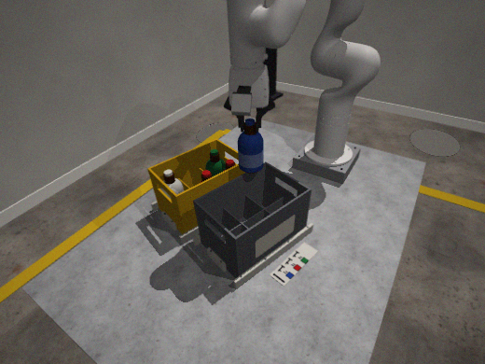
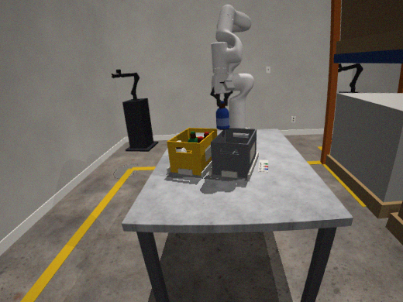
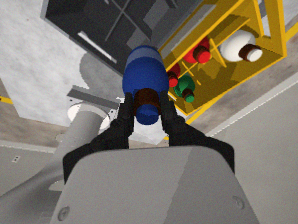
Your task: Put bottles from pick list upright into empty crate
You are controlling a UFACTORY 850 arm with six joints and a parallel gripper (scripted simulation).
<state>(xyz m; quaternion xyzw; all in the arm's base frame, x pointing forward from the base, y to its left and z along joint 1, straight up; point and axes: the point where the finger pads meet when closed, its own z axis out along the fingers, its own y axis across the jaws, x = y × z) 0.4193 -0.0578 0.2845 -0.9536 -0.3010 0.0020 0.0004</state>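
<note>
Right now the blue-label bottle is 7 cm below my hand. From my hand the other things lie so: grey crate (8 cm ahead, 7 cm to the left, 25 cm below); then red bottle (8 cm ahead, 12 cm to the right, 25 cm below); then yellow crate (7 cm ahead, 16 cm to the right, 25 cm below).
</note>
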